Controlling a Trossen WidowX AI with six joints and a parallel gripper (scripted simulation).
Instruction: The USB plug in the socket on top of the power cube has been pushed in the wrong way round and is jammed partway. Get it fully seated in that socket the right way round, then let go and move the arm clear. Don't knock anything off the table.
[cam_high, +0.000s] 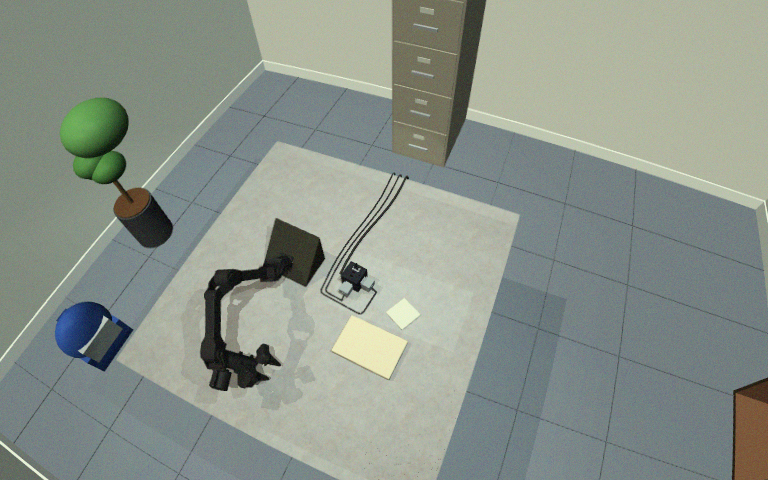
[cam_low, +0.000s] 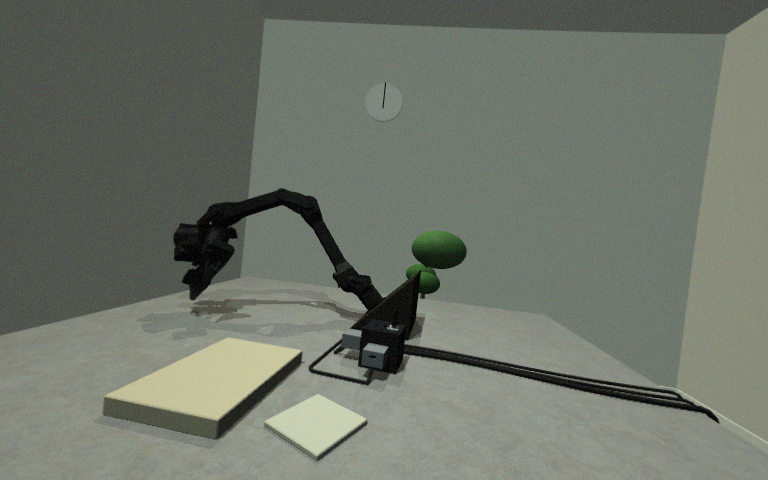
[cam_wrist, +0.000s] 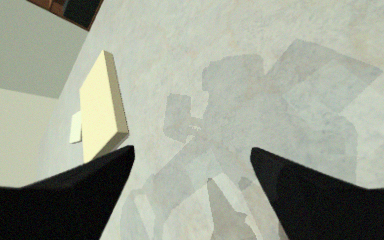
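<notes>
My gripper tip is 9 cm short of the USB plug, 50 cm to the right of it and 2 cm below it. Also, from my gripper tip: pale pad: 32 cm ahead, 42 cm to the left, 7 cm below; then cream pad: 26 cm ahead, 24 cm to the left, 6 cm below.
</notes>
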